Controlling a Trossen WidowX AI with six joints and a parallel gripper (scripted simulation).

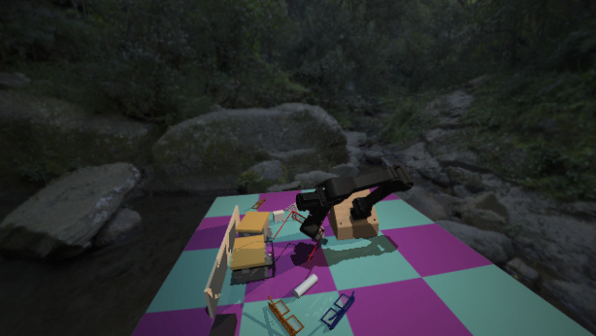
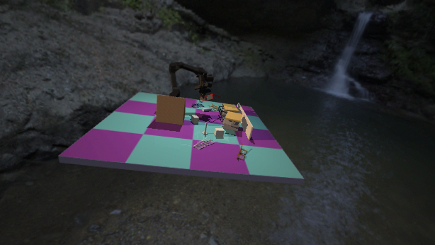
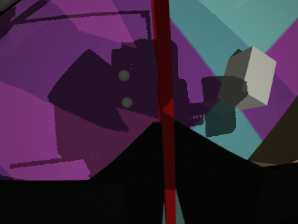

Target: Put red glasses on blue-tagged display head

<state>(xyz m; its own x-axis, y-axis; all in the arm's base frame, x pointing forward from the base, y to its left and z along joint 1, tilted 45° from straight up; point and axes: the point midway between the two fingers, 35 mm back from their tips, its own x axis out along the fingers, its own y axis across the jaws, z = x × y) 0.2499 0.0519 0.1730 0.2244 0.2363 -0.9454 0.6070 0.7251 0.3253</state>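
The red glasses lies 60 mm ahead of my gripper tip and 40 mm to the left of it. Also, from my gripper tip: tall pale board (360 mm ahead, 110 mm below, 90 mm to the right).
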